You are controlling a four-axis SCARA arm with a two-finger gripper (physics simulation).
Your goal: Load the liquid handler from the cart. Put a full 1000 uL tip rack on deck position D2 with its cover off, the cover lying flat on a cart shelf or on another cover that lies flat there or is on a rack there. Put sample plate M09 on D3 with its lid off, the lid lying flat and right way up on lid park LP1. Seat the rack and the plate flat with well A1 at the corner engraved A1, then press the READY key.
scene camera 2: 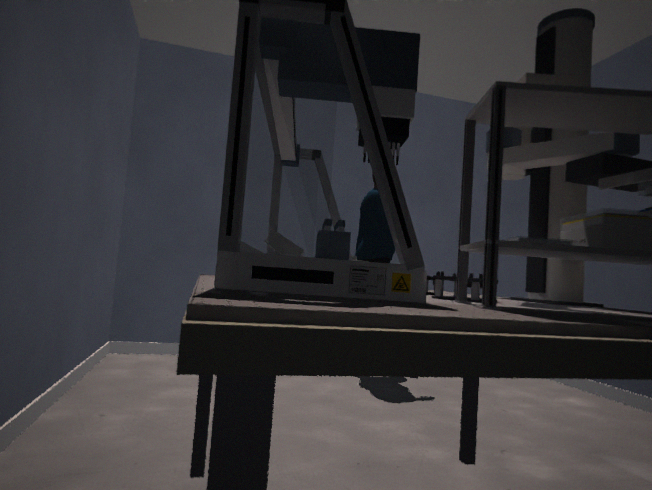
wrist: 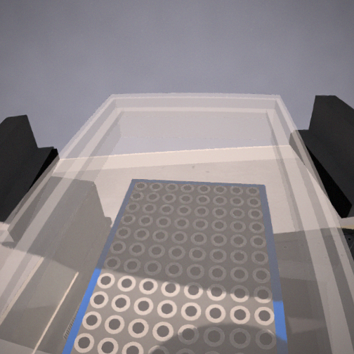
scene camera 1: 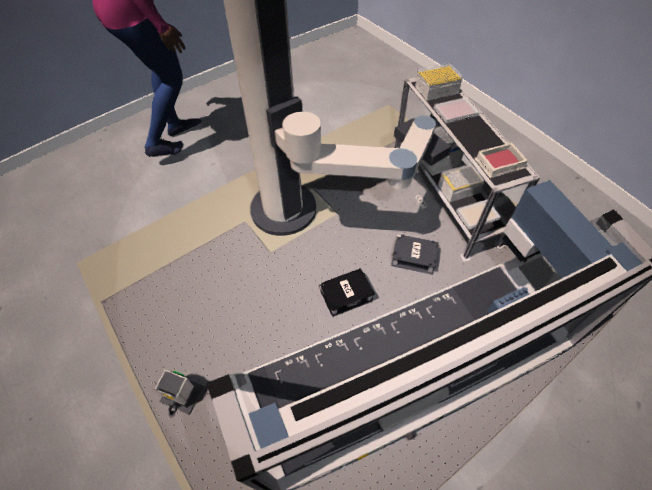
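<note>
My gripper point(scene camera 1: 438, 146) point(wrist: 172, 124) is beside the cart, under its top shelf, shut on a clear cover point(wrist: 195, 102). The cover is above a blue-edged tip rack point(wrist: 192, 240), which shows rows of pale rings below it in the wrist view. A yellow-striped rack point(scene camera 1: 462, 184) point(scene camera 2: 611, 231) is on the lower shelf. A yellow tip rack point(scene camera 1: 440, 81), a pinkish plate point(scene camera 1: 456, 110) and a tray with a red item point(scene camera 1: 501, 159) are on the cart's top. A pale plate point(scene camera 1: 477, 214) is on the lower shelf. Plate M09's label cannot be read. Lid park LP1 point(scene camera 1: 427, 255) bears no lid.
The cart point(scene camera 1: 477, 223) point(scene camera 2: 494, 200) has posts close to the arm. A black stand marked RG point(scene camera 1: 333, 297) is near the engraved deck point(scene camera 1: 363, 337). The liquid handler's frame point(scene camera 1: 448, 353) point(scene camera 2: 239, 121) spans the deck. A small grey box point(scene camera 1: 173, 386) is at left; a person point(scene camera 1: 163, 79) stands behind.
</note>
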